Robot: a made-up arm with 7 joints. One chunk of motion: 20 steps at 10 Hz.
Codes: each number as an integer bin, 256 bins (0 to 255) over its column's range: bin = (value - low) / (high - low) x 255, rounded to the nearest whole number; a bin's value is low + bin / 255 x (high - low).
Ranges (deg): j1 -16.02..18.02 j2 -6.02..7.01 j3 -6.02..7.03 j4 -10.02..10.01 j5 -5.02..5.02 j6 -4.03..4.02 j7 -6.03..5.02
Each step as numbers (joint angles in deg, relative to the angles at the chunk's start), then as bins.
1 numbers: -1.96 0.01 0.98 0.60 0.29 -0.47 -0.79
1 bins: 105 118 137 135 135 113 121
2 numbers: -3.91 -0.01 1.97 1.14 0.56 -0.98 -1.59
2 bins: 91 118 156 142 142 97 102
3 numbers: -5.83 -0.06 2.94 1.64 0.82 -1.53 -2.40
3 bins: 76 117 175 148 148 79 84
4 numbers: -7.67 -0.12 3.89 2.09 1.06 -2.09 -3.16
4 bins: 63 115 194 154 154 61 66
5 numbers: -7.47 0.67 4.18 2.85 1.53 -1.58 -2.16
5 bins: 64 131 199 164 166 78 89
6 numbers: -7.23 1.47 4.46 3.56 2.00 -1.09 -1.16
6 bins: 66 147 205 173 178 93 112
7 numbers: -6.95 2.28 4.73 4.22 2.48 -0.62 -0.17
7 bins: 68 162 210 181 190 108 135
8 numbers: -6.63 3.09 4.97 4.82 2.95 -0.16 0.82
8 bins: 70 178 215 189 202 123 158
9 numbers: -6.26 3.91 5.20 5.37 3.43 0.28 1.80
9 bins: 73 194 219 196 215 137 181
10 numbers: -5.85 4.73 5.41 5.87 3.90 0.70 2.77
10 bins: 76 210 223 202 227 150 203
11 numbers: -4.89 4.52 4.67 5.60 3.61 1.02 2.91
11 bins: 83 206 209 199 219 160 206
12 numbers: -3.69 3.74 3.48 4.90 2.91 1.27 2.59
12 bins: 92 191 186 190 201 168 199
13 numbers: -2.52 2.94 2.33 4.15 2.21 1.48 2.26
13 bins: 101 175 163 180 184 175 191
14 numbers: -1.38 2.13 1.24 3.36 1.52 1.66 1.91
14 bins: 110 159 142 170 166 180 183
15 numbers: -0.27 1.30 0.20 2.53 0.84 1.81 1.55
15 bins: 118 143 122 160 149 185 175
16 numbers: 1.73 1.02 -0.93 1.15 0.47 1.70 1.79
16 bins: 133 138 99 142 139 182 180
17 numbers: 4.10 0.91 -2.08 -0.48 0.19 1.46 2.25
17 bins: 151 136 77 121 132 174 191
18 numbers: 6.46 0.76 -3.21 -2.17 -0.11 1.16 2.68
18 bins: 168 133 55 100 125 164 201
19 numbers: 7.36 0.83 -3.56 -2.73 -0.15 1.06 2.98
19 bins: 175 134 48 93 124 161 208
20 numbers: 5.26 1.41 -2.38 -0.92 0.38 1.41 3.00
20 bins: 159 145 71 116 137 172 208
